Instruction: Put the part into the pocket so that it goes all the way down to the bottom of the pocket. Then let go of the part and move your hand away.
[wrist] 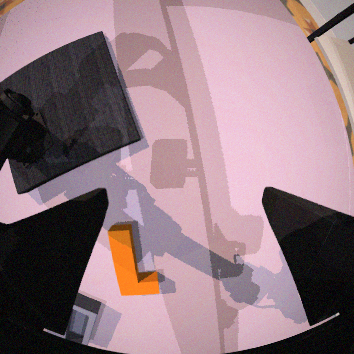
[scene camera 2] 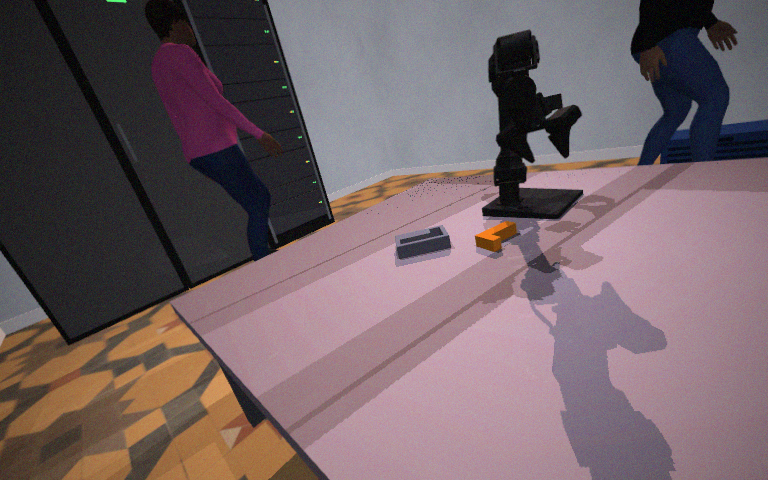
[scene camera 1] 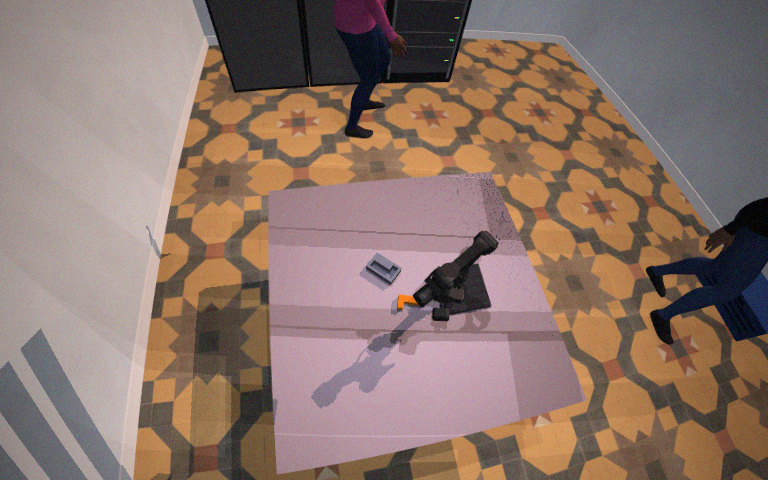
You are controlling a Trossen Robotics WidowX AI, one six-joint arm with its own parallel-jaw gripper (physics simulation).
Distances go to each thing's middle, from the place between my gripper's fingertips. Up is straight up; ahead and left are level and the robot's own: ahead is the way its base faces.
Right now the orange L-shaped part [scene camera 2: 490, 239] is 160 mm below my hand, 120 mm to the right of it and 80 mm ahead of it. Round my hand: grey pocket block [wrist: 84, 311] (300 mm to the right, 150 mm below, 130 mm ahead).
